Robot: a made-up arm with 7 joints.
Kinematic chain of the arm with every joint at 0, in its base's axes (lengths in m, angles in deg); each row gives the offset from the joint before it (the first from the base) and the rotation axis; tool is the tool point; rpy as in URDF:
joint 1: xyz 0 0 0.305 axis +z
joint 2: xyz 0 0 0 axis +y
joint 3: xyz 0 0 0.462 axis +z
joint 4: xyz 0.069 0 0 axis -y
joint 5: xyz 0.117 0 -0.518 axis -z
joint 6: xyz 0 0 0 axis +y
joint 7: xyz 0.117 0 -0.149 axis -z
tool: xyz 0 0 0 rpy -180 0 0
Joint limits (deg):
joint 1: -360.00..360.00
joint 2: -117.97..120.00
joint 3: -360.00..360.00
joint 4: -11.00..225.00
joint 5: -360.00..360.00
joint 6: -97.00..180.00
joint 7: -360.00..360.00
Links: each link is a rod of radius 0.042 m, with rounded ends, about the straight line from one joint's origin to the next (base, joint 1, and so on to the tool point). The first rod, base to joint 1, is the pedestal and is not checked.
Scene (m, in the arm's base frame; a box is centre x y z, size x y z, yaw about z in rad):
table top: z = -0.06
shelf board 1: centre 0.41 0.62 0.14 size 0.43 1 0.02 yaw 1.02
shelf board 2: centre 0.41 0.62 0.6 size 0.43 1 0.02 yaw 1.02
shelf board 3: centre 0.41 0.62 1.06 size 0.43 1 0.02 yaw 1.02
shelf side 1: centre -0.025 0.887 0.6 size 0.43 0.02 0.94 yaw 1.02
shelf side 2: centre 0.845 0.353 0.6 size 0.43 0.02 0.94 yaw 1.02
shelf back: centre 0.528 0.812 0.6 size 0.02 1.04 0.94 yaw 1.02
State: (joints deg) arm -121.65 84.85 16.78 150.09 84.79 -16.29 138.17
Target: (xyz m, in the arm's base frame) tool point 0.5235 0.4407 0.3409
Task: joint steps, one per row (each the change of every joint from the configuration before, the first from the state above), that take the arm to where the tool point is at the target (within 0.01 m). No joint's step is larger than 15 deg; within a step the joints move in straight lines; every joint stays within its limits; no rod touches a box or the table.
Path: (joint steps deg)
1: 4.47 -3.84 12.33 -11.66 2.13 -1.16 4.01
2: 4.48 -3.84 12.34 -11.67 2.13 -1.16 4.00
3: 4.47 -3.84 12.33 -11.66 2.12 -1.17 4.01
4: 4.48 -3.84 12.33 -11.67 2.13 -1.16 4.01
5: 7.80 0.50 9.62 -13.92 5.61 -0.65 -3.21
6: 7.81 0.50 9.61 -13.93 5.62 -0.65 -3.20
7: 7.80 0.50 9.62 -13.92 5.61 -0.65 -3.21
8: 7.81 0.50 9.61 -13.92 5.61 -0.65 -3.20
9: 7.80 0.50 9.62 -13.92 5.61 -0.65 -3.21
10: 14.11 -2.20 -7.89 11.20 -6.28 9.20 0.00
11: 14.11 -2.20 -7.88 11.21 -6.28 9.19 0.00

